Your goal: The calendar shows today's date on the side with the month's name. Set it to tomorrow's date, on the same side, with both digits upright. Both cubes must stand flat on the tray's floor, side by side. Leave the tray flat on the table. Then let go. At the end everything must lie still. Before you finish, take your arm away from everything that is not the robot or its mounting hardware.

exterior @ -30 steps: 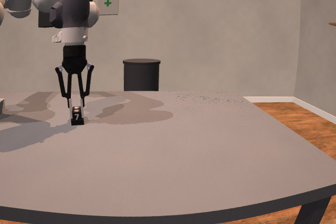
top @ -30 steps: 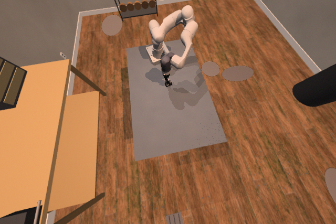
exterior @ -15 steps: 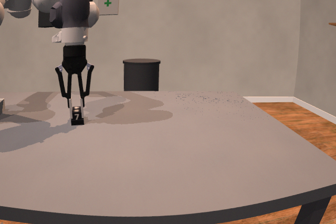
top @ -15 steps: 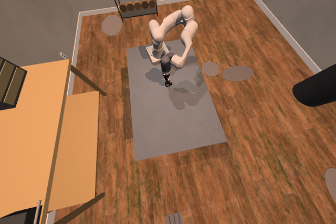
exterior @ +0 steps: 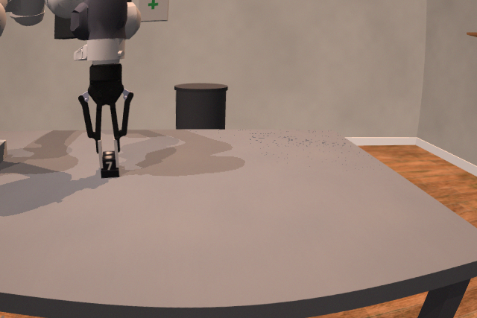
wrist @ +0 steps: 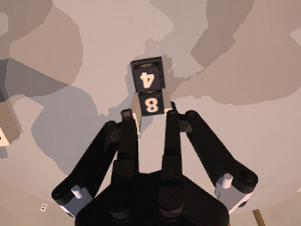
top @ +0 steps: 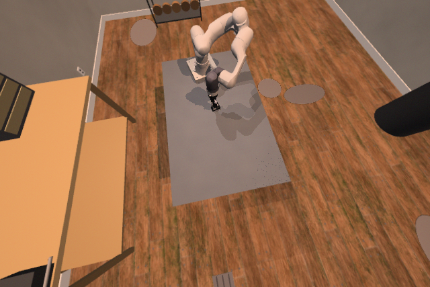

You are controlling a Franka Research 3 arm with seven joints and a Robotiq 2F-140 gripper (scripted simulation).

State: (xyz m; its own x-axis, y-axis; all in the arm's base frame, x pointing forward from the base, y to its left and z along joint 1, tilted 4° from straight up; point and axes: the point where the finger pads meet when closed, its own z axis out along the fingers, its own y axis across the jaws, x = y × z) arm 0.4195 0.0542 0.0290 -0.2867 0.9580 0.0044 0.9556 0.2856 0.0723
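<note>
Now: hand 1 cm past the tray, 2 cm to the right of it and 4 cm above it.
</note>
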